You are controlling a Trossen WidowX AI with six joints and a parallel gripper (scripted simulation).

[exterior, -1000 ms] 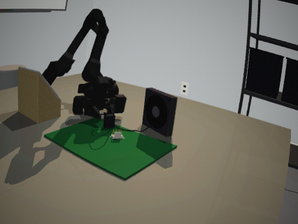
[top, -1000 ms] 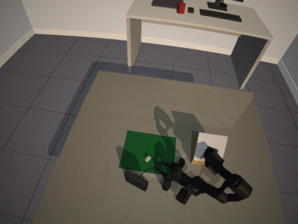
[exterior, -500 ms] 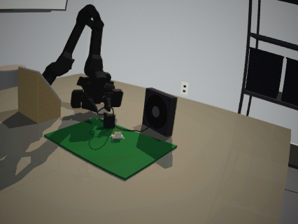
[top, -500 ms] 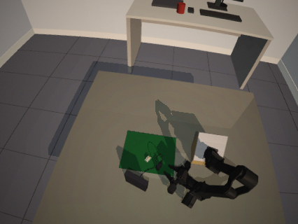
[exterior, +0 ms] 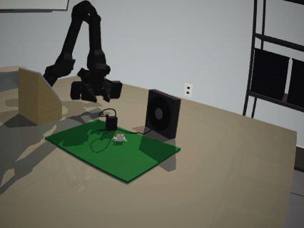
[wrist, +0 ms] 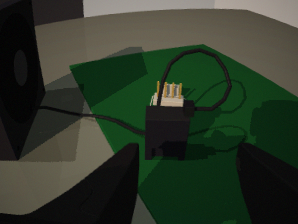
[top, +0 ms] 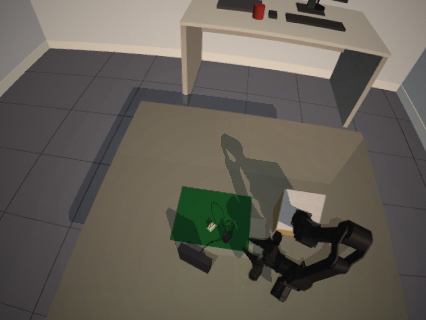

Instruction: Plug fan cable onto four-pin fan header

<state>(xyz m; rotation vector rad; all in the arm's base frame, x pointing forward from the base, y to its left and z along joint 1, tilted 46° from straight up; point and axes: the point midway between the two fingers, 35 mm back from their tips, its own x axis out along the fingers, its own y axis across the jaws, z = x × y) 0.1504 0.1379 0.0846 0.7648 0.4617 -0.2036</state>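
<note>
The black plug is 7 cm ahead of my gripper tip, 5 cm below it and 2 cm to the right of it. From my gripper tip the other things lie so: black fan 16 cm ahead, 9 cm to the left, 1 cm below; then green board 15 cm ahead, 10 cm to the right, 8 cm below.
</note>
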